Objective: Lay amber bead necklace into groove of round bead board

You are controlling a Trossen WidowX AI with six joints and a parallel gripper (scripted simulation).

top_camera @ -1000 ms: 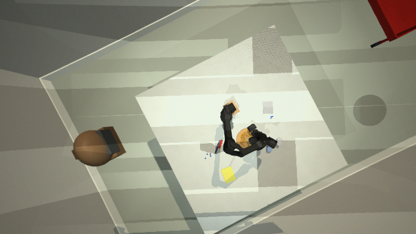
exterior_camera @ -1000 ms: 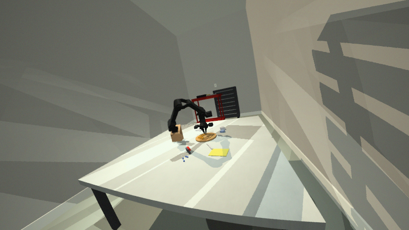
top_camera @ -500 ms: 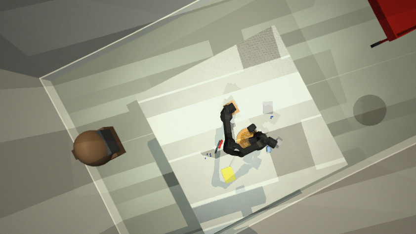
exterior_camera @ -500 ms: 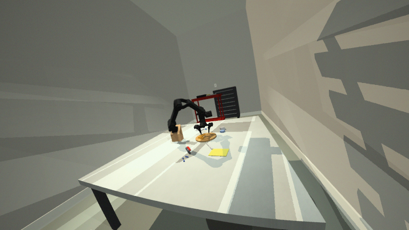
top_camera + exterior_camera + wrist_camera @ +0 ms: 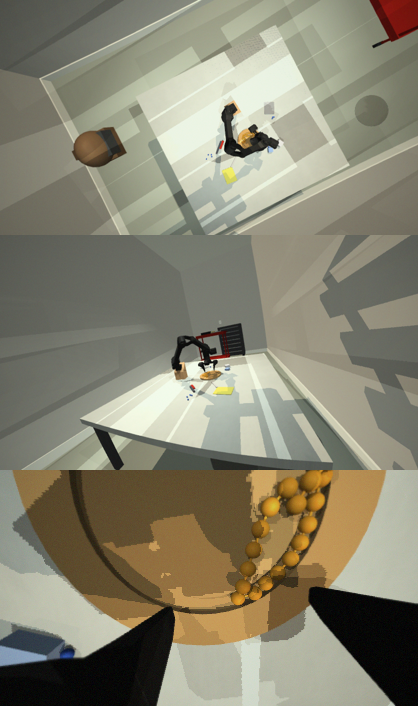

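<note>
The round bead board is 6 cm to the right of my gripper tip, 2 cm below it and 2 cm ahead of it. Also, from my gripper tip: grey square 22 cm to the left, 13 cm behind, 2 cm below; then light blue cube 17 cm ahead, 4 cm to the left, 1 cm below; then white cube 16 cm ahead, 14 cm to the left, 1 cm below.
</note>
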